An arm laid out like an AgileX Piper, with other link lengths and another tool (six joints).
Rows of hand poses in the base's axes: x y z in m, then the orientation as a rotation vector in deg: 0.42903, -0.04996, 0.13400, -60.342, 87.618, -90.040; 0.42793, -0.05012, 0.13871, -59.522, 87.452, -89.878; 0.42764, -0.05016, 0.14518, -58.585, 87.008, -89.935; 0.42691, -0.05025, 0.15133, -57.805, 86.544, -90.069; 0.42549, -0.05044, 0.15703, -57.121, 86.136, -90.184; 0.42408, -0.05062, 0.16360, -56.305, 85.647, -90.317; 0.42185, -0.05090, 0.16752, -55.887, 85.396, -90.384; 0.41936, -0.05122, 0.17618, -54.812, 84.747, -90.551; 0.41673, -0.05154, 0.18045, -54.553, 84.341, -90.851; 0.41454, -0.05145, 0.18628, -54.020, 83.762, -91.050; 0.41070, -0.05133, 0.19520, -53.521, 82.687, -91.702; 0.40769, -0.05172, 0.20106, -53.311, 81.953, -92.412; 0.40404, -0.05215, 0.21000, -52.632, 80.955, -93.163; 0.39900, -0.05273, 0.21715, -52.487, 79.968, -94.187; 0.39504, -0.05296, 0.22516, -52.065, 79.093, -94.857; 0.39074, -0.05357, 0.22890, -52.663, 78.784, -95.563; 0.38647, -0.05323, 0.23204, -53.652, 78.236, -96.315; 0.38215, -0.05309, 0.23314, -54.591, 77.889, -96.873
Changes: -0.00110, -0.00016, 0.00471, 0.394, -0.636, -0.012; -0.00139, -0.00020, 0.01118, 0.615, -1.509, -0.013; -0.00212, -0.00029, 0.01733, 0.715, -2.290, -0.010; -0.00354, -0.00048, 0.02303, 0.802, -2.976, -0.008; -0.00495, -0.00066, 0.02960, 0.907, -3.795, -0.005; -0.00718, -0.00094, 0.03352, 0.960, -4.214, -0.003; -0.00967, -0.00126, 0.04218, 1.097, -5.296, 0.001; -0.01230, -0.00158, 0.04645, 0.886, -5.699, 0.001; -0.01449, -0.00149, 0.05228, 0.801, -6.380, 0.087; -0.01833, -0.00137, 0.06120, 0.254, -7.318, 0.214; -0.02134, -0.00176, 0.06706, -0.353, -7.868, 0.179; -0.02499, -0.00219, 0.07600, -0.884, -8.875, 0.140; -0.03003, -0.00277, 0.08315, -1.811, -9.511, 0.078; -0.03399, -0.00300, 0.09116, -2.362, -10.270, 0.075; -0.03829, -0.00361, 0.09490, -3.164, -10.028, 0.006; -0.04256, -0.00327, 0.09804, -4.221, -9.654, 0.155; -0.04688, -0.00313, 0.09914, -5.066, -9.202, 0.283
